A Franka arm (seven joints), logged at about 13 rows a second.
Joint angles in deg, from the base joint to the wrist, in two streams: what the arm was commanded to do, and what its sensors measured. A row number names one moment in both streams.
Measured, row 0:
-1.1 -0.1 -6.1 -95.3 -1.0 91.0 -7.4
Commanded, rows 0 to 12:
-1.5 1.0 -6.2 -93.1 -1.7 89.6 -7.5
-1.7 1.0 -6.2 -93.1 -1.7 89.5 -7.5
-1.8 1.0 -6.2 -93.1 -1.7 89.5 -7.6
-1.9 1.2 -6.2 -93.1 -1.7 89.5 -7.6
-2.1 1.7 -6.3 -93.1 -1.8 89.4 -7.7
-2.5 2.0 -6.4 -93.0 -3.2 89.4 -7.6
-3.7 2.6 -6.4 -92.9 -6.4 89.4 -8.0
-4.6 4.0 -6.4 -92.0 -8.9 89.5 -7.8
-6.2 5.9 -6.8 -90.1 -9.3 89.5 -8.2
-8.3 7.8 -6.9 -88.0 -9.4 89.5 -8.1
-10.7 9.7 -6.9 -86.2 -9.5 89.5 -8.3
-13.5 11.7 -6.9 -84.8 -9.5 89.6 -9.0
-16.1 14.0 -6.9 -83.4 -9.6 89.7 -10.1
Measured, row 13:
-11.6 8.4 -7.3 -89.3 -9.0 90.9 -8.2
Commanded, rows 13 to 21:
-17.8 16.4 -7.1 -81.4 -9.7 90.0 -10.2
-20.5 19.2 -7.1 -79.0 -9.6 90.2 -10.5
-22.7 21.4 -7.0 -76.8 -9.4 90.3 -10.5
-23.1 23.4 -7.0 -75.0 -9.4 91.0 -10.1
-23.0 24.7 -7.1 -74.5 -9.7 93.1 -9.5
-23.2 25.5 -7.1 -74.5 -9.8 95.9 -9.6
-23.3 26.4 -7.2 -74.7 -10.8 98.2 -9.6
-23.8 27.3 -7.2 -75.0 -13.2 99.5 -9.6
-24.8 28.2 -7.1 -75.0 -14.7 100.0 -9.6
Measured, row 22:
-23.3 25.8 -7.6 -77.3 -11.6 99.4 -10.0
